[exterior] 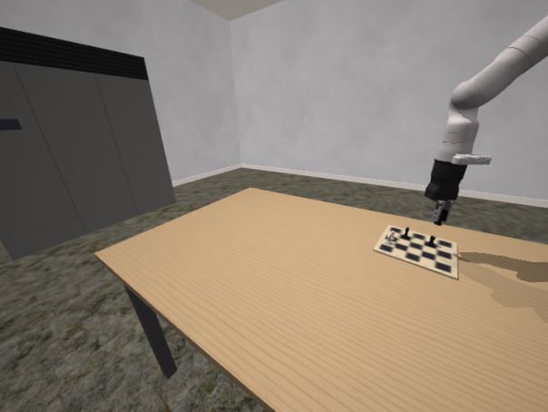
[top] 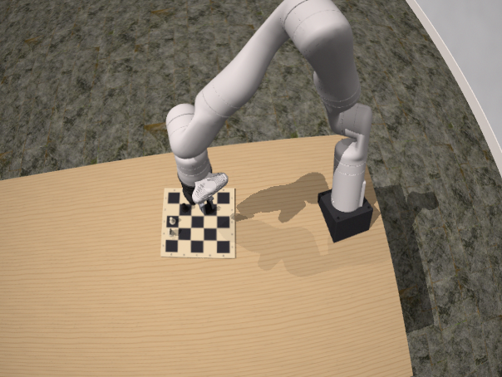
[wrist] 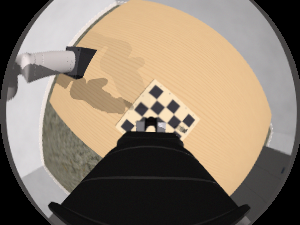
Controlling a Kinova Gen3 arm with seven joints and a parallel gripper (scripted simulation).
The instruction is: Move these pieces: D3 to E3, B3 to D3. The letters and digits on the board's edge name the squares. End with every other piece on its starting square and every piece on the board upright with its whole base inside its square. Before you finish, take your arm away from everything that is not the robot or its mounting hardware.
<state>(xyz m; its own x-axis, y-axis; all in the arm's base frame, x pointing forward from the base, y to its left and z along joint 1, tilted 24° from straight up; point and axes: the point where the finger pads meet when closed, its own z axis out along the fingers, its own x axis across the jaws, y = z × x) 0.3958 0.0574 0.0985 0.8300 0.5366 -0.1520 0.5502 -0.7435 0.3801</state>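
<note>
My gripper is now 40 mm short of the chessboard and 130 mm above it. From my hand the other things lie so: light piece 120 mm ahead, 30 mm to the left, 110 mm below.
</note>
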